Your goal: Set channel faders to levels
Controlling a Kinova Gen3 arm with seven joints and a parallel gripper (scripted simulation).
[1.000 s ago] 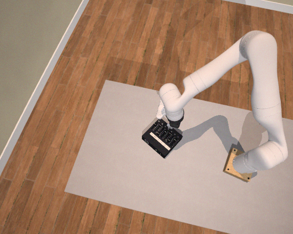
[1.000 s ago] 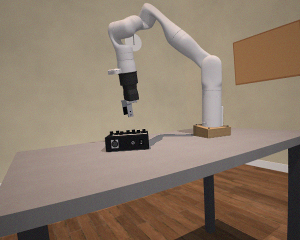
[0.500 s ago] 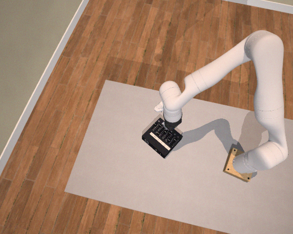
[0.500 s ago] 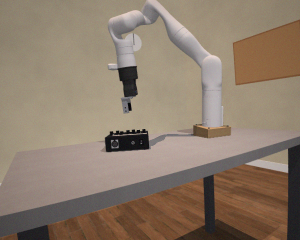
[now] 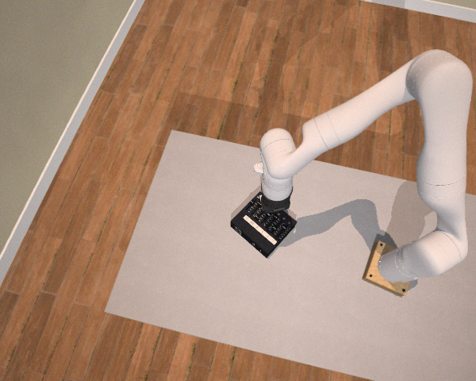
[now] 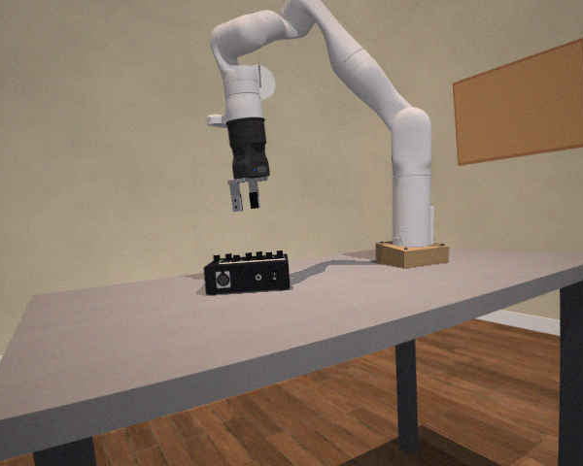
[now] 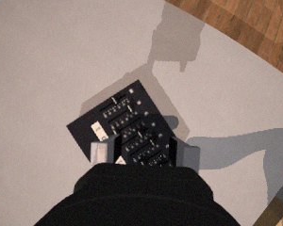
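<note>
My hand is 110 mm above the master fader cap, 70 mm short of it and 20 mm to the left of it.
</note>
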